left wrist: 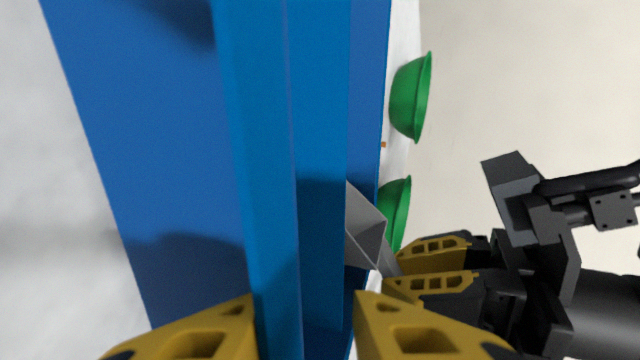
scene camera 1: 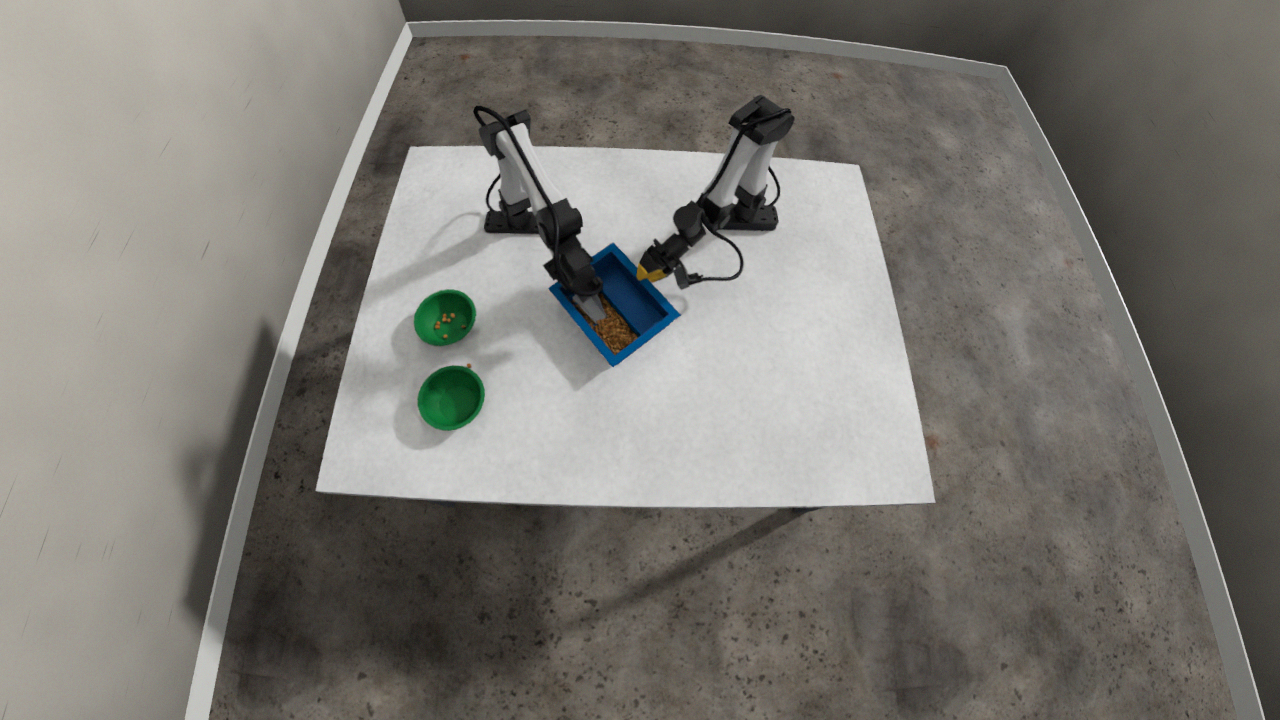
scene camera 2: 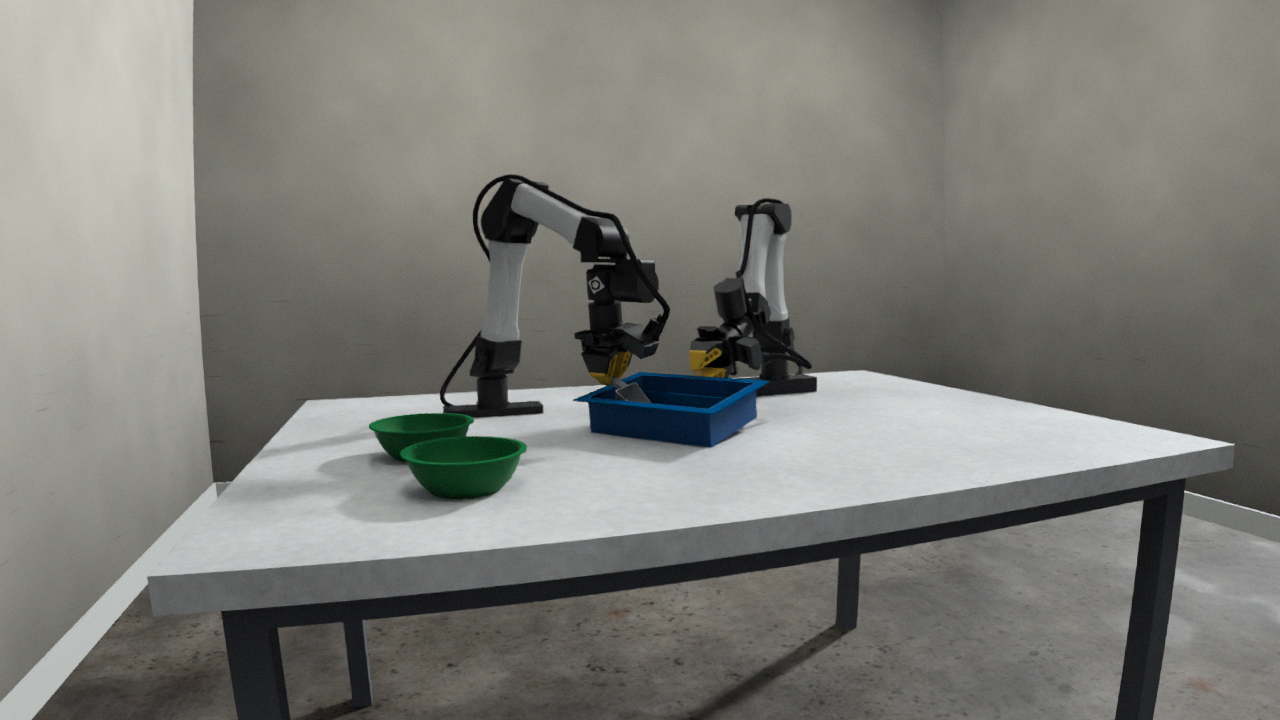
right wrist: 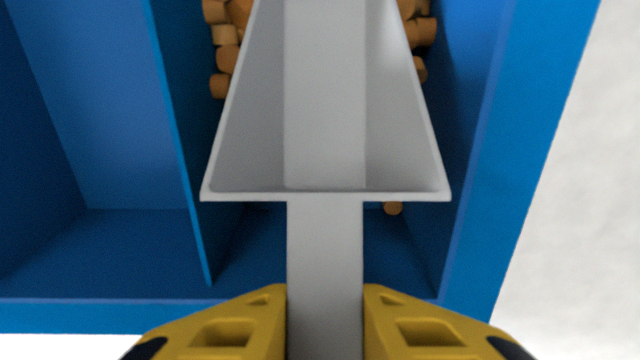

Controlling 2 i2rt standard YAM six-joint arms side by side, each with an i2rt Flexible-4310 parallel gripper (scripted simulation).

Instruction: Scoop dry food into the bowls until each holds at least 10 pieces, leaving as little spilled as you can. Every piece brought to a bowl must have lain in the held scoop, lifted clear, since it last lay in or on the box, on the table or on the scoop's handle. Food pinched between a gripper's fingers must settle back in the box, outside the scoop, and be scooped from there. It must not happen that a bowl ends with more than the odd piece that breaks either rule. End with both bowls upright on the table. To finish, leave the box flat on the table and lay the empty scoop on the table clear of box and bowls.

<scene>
In view: the left gripper (scene camera 2: pixel 695 376), the right gripper (scene camera 2: pixel 610 383), a grey scoop (right wrist: pixel 324 111), a blue box (scene camera 2: pixel 703 395), a green bowl (scene camera 2: pixel 427 426) and a green bowl (scene camera 2: pixel 441 472).
The grey scoop shows as well in the left wrist view (left wrist: pixel 367 225). The blue box is seen too in the left wrist view (left wrist: pixel 202 155), in scene camera 1 (scene camera 1: pixel 641 305) and in the right wrist view (right wrist: pixel 104 245). The left gripper is seen too in the left wrist view (left wrist: pixel 311 306) and in scene camera 1 (scene camera 1: pixel 639 280).
</scene>
